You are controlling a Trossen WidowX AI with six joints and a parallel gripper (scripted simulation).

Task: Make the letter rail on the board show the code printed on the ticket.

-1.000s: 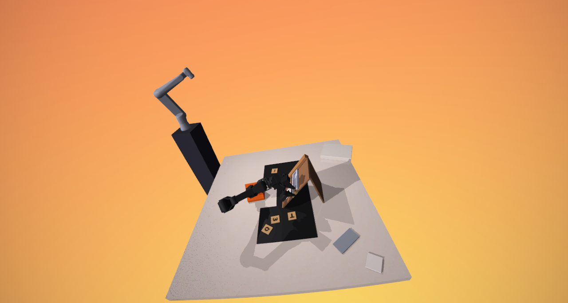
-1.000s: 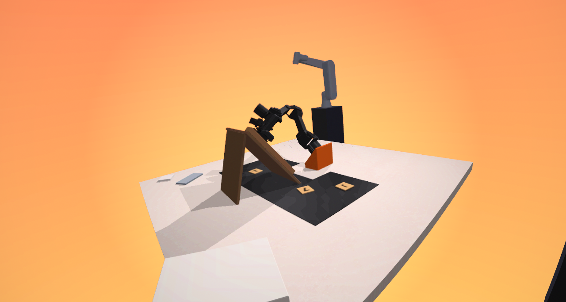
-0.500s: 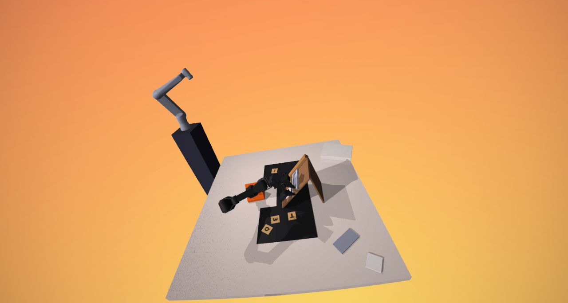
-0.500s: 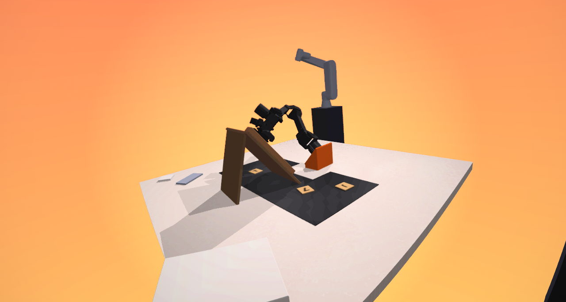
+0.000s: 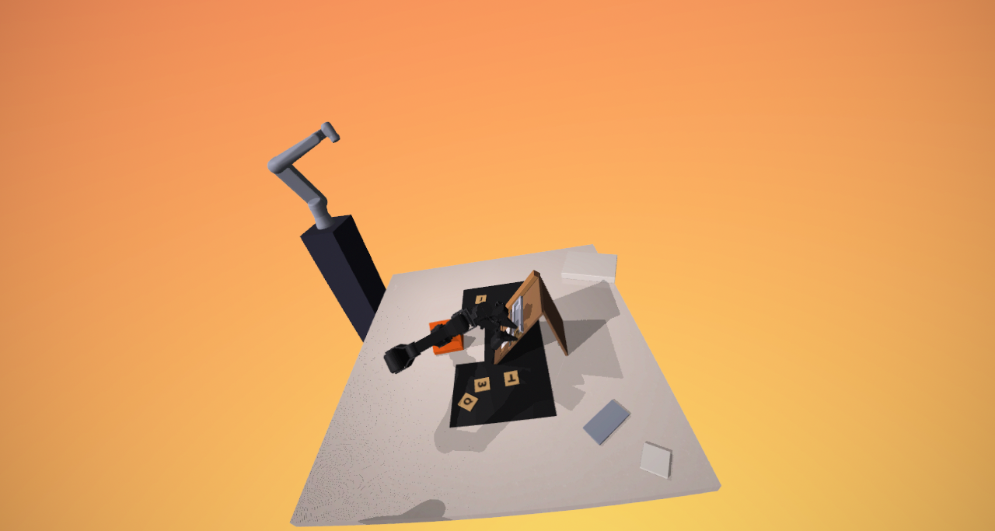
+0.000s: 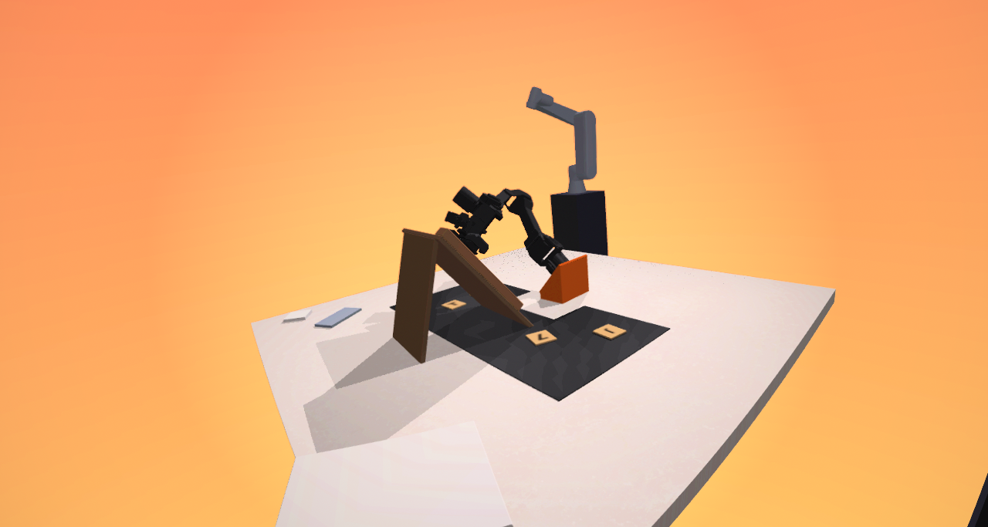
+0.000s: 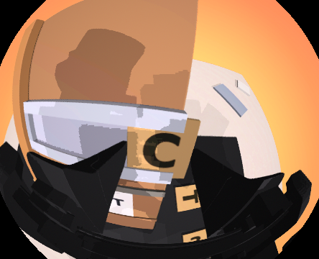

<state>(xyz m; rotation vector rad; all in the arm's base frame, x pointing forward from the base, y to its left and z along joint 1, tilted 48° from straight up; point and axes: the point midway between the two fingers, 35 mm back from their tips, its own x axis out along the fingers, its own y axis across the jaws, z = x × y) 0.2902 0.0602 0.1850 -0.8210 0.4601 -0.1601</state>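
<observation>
The white ticket is 60 mm behind my gripper tip, 60 mm to the left of it and 80 mm below it. Round my gripper tip: black mat 140 mm behind, 120 mm to the left, 160 mm below; then grey slab 290 mm ahead, 260 mm to the right, 160 mm below; then white square 410 mm ahead, 390 mm to the right, 160 mm below.
</observation>
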